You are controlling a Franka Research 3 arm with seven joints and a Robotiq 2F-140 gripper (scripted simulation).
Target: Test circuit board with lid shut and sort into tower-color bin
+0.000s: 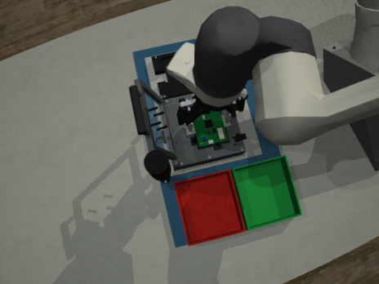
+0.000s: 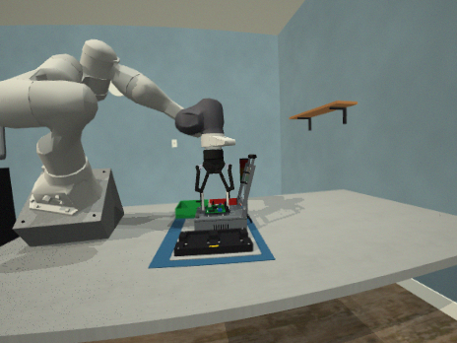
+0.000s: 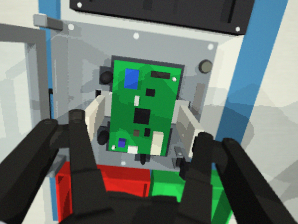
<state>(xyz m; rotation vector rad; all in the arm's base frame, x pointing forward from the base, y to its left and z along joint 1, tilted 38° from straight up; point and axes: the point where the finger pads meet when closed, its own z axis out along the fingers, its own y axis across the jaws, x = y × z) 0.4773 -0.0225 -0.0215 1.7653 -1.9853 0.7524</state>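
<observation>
The green circuit board lies 20 mm below my hand. From my hand the other things lie so: latch hook (50 mm behind, 70 mm to the left, 10 mm below); clear lid (120 mm ahead, 20 mm to the right, 90 mm above); tester plate (10 mm ahead, 10 mm to the left, 30 mm below).
</observation>
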